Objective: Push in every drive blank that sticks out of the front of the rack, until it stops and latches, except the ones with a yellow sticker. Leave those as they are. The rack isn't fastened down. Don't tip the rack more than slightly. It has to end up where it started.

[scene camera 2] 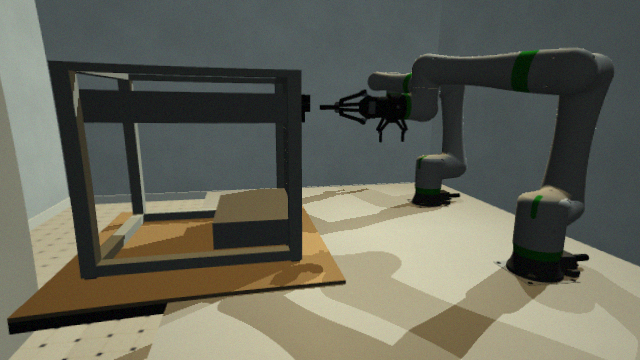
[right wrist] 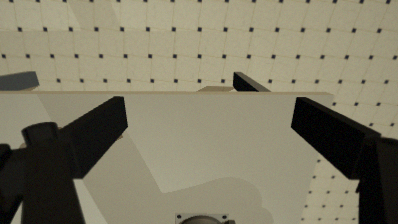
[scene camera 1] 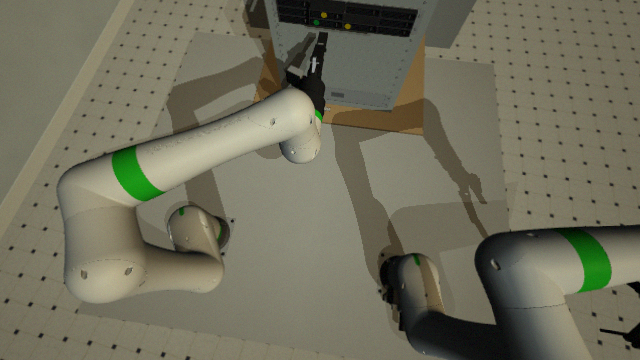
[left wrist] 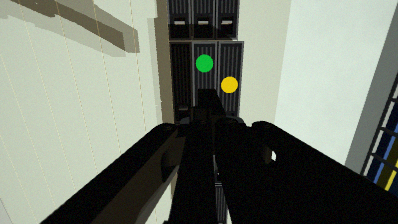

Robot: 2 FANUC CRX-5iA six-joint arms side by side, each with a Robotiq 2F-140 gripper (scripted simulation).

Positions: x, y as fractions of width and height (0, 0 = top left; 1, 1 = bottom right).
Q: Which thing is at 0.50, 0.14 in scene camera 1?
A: My left gripper.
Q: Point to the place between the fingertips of my left gripper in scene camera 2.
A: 0.50, 0.30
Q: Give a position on a grey rack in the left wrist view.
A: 0.22, 0.39
